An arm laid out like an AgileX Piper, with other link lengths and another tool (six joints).
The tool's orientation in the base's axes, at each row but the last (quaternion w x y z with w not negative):
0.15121 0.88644 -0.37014 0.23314
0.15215 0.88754 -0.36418 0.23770
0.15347 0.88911 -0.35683 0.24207
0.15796 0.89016 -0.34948 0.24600
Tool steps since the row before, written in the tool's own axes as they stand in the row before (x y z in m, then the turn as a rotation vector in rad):
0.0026 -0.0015 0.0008 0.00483 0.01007 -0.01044
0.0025 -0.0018 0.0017 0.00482 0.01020 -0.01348
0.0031 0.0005 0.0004 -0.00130 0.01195 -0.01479
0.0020 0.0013 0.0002 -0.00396 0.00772 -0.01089
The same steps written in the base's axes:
0.0029 -0.0009 0.0005 -0.00748 -0.00508 0.01233
0.0034 -0.0009 -0.0003 -0.00853 -0.00381 0.01489
0.0017 -0.0023 0.0014 -0.01403 -0.00102 0.01285
0.0004 -0.0021 0.0011 -0.01148 0.00164 0.00770

